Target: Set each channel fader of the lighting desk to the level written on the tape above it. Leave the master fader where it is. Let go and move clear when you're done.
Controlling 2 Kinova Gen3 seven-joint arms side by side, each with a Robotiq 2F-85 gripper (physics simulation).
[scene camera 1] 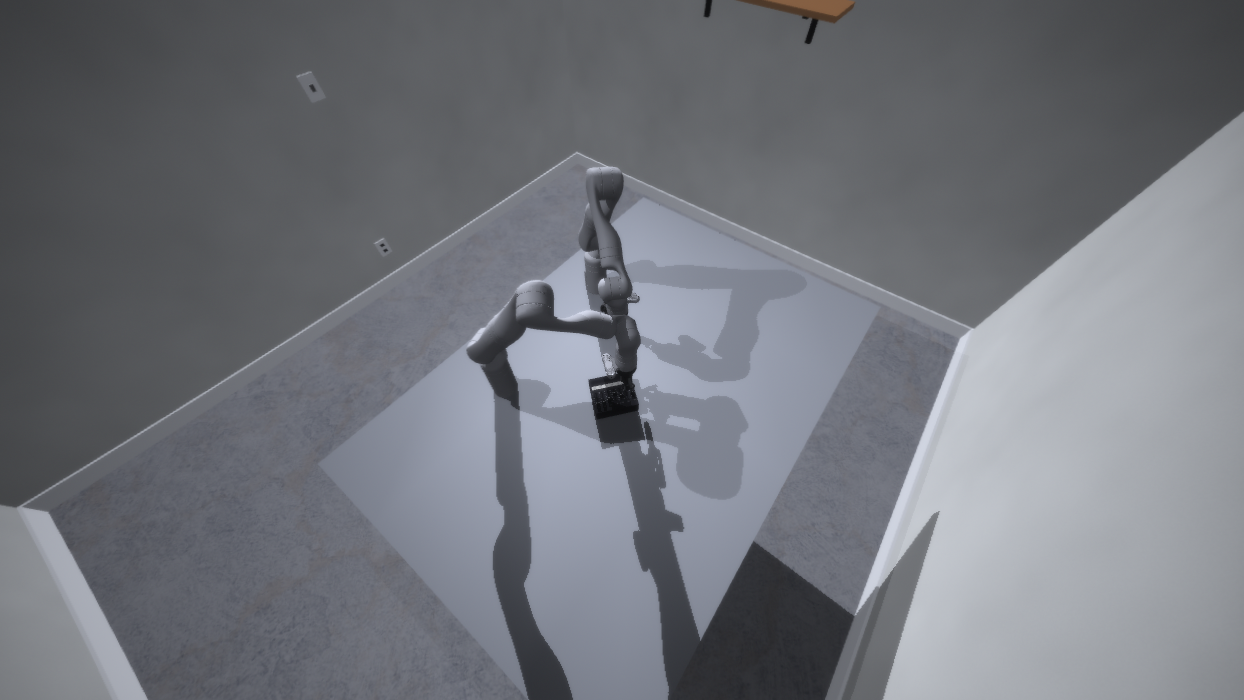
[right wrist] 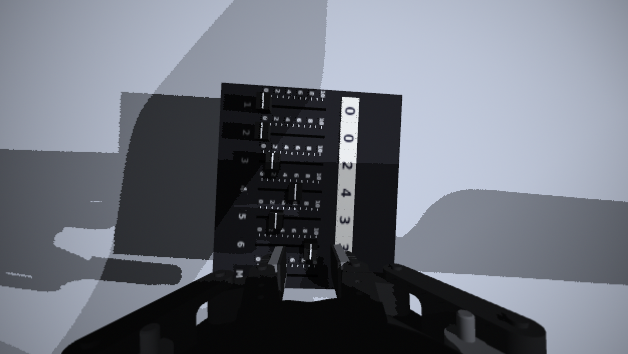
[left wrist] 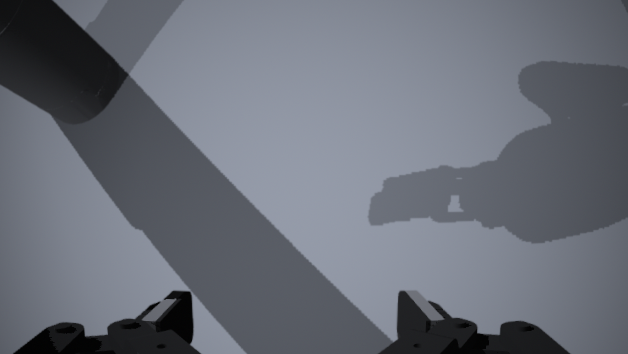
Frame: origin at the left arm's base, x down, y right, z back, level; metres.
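Seen in the pictures: left gripper, fingertip midpoint: (left wrist: pixel 295 315); right gripper, fingertip midpoint: (scene camera 1: pixel 625 385) (right wrist: pixel 308 259); left arm's base at its link origin: (scene camera 1: pixel 597 287) (left wrist: pixel 84 86); right arm's base at its link origin: (scene camera 1: pixel 505 387).
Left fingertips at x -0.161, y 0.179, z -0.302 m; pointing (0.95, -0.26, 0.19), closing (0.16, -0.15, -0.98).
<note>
Pixels of each thing's top centre, then the offset from my left fingertips to it. Level surfaces: height alone.
- black lighting desk at its top centre: (right wrist: pixel 310 189) (scene camera 1: pixel 613 389) dx +0.092, dy +0.193, dz -0.147 m
- fader 3 at its top centre: (right wrist: pixel 272 160) dx +0.092, dy +0.226, dz -0.160 m
- fader 4 at its top centre: (right wrist: pixel 295 191) dx +0.092, dy +0.197, dz -0.158 m
- fader 5 at its top centre: (right wrist: pixel 275 220) dx +0.092, dy +0.187, dz -0.181 m
- fader 6 at its top centre: (right wrist: pixel 310 251) dx +0.092, dy +0.153, dz -0.171 m
- light grey mat at its surface level: dx +0.160 m
The black lighting desk (scene camera 1: pixel 613 397) (right wrist: pixel 380 130) lies sideways in the right wrist view, with its tape strip (right wrist: pixel 348 125) reading 0, 0, 2, 4, 3 and a partly hidden last number. Faders 1 (right wrist: pixel 263 101) and 2 (right wrist: pixel 261 131) stand at 0, fader 3 (right wrist: pixel 272 161) near 2, fader 4 (right wrist: pixel 295 192) near 6, fader 5 (right wrist: pixel 275 220) near 3, fader 6 (right wrist: pixel 310 251) near 9. My right gripper (right wrist: pixel 308 259) is partly open, its fingertips apart on either side of fader 6's cap. The master fader's cap is hidden. My left gripper (left wrist: pixel 295 315) is open and empty, away from the desk.
A light grey mat (scene camera 1: pixel 417 470) lies under the desk and arms, crossed by arm shadows. The right arm (scene camera 1: pixel 574 323) reaches close to the left arm (scene camera 1: pixel 608 243) above the desk. A dark cylindrical arm part (left wrist: pixel 65 65) shows in the left wrist view.
</note>
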